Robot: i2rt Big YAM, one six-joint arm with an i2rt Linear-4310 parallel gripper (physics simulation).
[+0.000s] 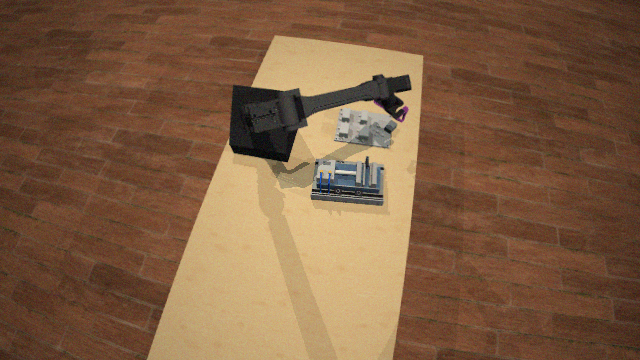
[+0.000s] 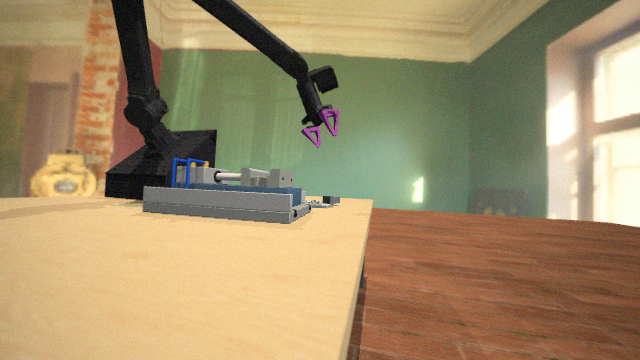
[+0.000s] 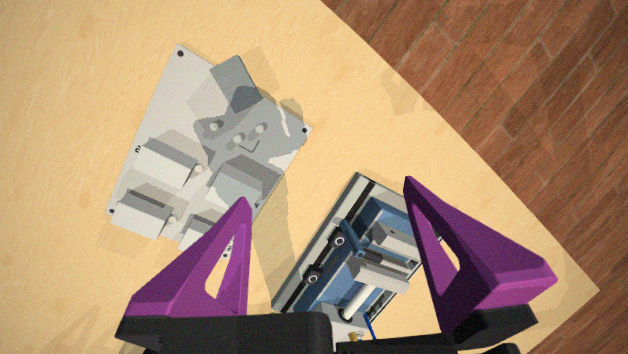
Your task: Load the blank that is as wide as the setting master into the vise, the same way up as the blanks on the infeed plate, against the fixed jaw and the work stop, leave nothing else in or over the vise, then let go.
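Where they show: gripper, fingertip midpoint: (image 1: 394, 115) (image 2: 326, 141) (image 3: 324, 193); arm's base, origin of the base link: (image 2: 165, 147).
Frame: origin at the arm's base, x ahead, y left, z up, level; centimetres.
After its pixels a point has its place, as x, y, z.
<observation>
My gripper (image 1: 392, 111) @(56.2, 7.9, 2.8) (image 2: 327, 140) @(56.2, 7.9, 2.8) (image 3: 324, 193) @(56.2, 7.9, 2.8) is open and empty, high above the table near the infeed plate (image 1: 337, 138) @(33.3, 5.9, -17.2) (image 3: 165, 85) @(52.1, 23.4, -17.2). Several light grey blanks stand on the plate, among them one blank (image 3: 162, 164) @(44.5, 19.1, -13.6), another blank (image 3: 140, 216) @(36.4, 18.8, -13.6) and a third (image 3: 237, 184) @(46.7, 10.4, -13.6); the left finger partly hides one more. A darker grey block (image 1: 390, 126) @(56.7, 15.5, -14.7) (image 2: 331, 200) @(57.5, 13.7, -16.1) (image 3: 232, 77) @(57.5, 17.1, -14.7) sits across the plate's far edge. The blue and grey vise (image 1: 347, 198) @(42.6, -24.7, -13.5) (image 2: 220, 199) @(44.4, -24.5, -14.6) (image 3: 327, 272) @(39.8, -9.4, -13.7) has its end jaw (image 2: 281, 178) (image 3: 395, 240) close to its screw-side jaw (image 2: 250, 176) (image 3: 377, 275). A narrow grey piece shows between them; I cannot tell whether it is the setting master.
A blue stop arm (image 3: 352, 237) @(48.5, -6.7, -11.1) with a dark rod reaches over the vise near the jaws. Blue rods (image 1: 325, 182) (image 2: 181, 172) stand at the vise's screw end. Three pins stand on the infeed plate beside the darker block. The arm's black base (image 1: 260, 142) @(2.1, -8.2, -8.0) (image 2: 135, 182) @(1.5, -10.1, -12.8) is near the left table edge.
</observation>
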